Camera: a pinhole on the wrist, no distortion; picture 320 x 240 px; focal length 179.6 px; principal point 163.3 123.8 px. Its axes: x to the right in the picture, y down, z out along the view. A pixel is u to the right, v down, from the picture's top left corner.
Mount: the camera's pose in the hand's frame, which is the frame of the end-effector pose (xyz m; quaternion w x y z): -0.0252 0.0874 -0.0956 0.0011 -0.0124 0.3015 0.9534
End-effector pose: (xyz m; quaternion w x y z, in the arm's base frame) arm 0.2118 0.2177 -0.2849 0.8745 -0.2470 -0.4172 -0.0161
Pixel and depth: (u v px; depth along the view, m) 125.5 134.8 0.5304
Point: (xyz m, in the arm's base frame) 0.0862 0.7125 -0.1932
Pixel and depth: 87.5 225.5 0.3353
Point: 0.1006 0.4766 -0.1044
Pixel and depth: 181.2 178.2 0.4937
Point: -0.0703 0.5954 -0.2450
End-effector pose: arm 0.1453 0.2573 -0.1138 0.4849 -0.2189 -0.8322 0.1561
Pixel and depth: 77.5 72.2 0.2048
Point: 0.1342 0.5078 -0.2025
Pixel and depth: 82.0 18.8 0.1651
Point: 0.1933 0.5059 -0.1960
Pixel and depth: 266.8 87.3 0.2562
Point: 0.2111 0.3981 -0.4147
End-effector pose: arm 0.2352 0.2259 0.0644 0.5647 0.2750 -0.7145 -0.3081
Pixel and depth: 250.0 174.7 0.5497
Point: -0.1397 0.6892 0.0010
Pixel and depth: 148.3 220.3 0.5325
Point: -0.2665 0.3935 0.0999
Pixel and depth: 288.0 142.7 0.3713
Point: 0.0657 0.6475 0.0406
